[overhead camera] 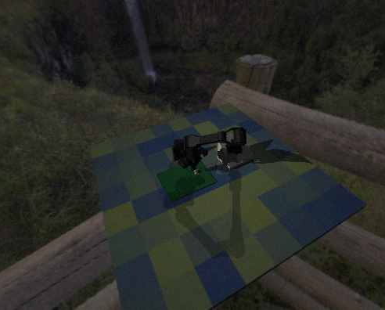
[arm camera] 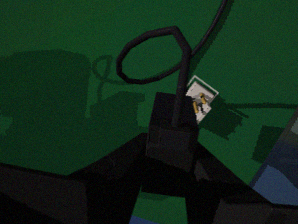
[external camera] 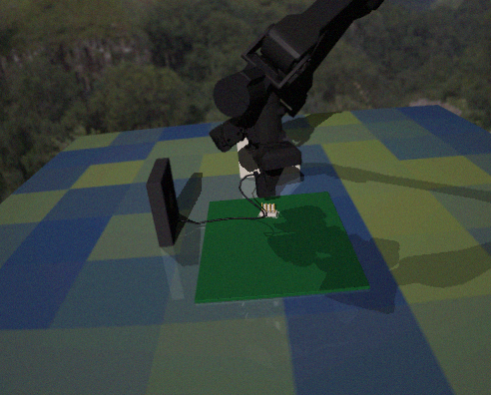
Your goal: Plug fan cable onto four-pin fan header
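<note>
The white four-pin fan header lies 70 mm below my gripper tip and 20 mm behind it. Round my gripper tip: black fan: 180 mm to the right, 10 mm below, 10 mm behind; green board: 80 mm below, 60 mm ahead; black plug: 10 mm to the right, 10 mm above.
</note>
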